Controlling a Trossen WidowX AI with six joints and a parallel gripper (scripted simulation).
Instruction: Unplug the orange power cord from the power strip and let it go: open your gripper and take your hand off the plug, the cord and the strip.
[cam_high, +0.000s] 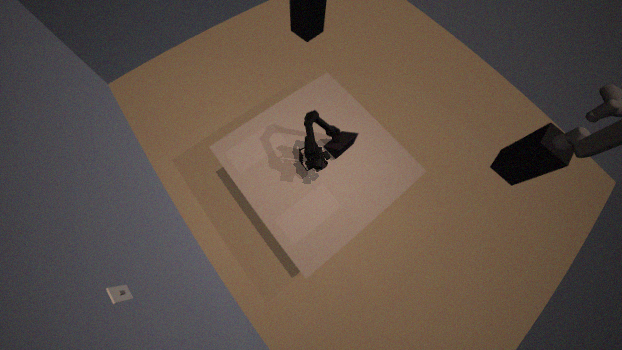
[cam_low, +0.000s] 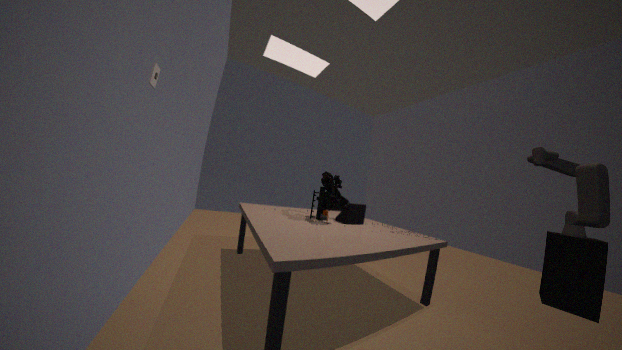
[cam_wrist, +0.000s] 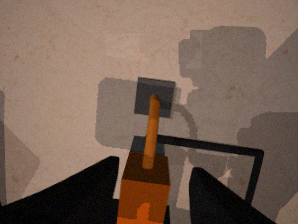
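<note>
The orange plug lies 10 mm behind my gripper tip, 50 mm to the right of it and 10 mm below it.
</note>
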